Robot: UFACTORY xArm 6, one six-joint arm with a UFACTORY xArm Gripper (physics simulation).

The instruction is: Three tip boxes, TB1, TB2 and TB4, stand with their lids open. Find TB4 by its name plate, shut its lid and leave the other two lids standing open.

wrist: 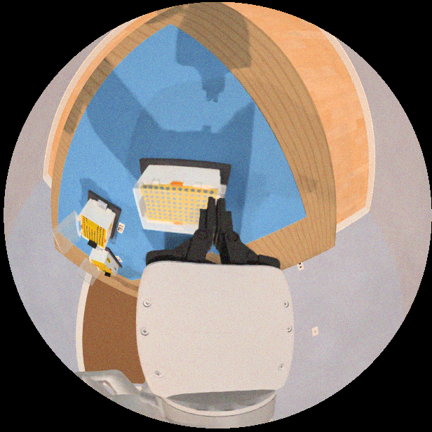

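Note:
Blue mat (170, 97) visible. Also my gripper (214, 207).

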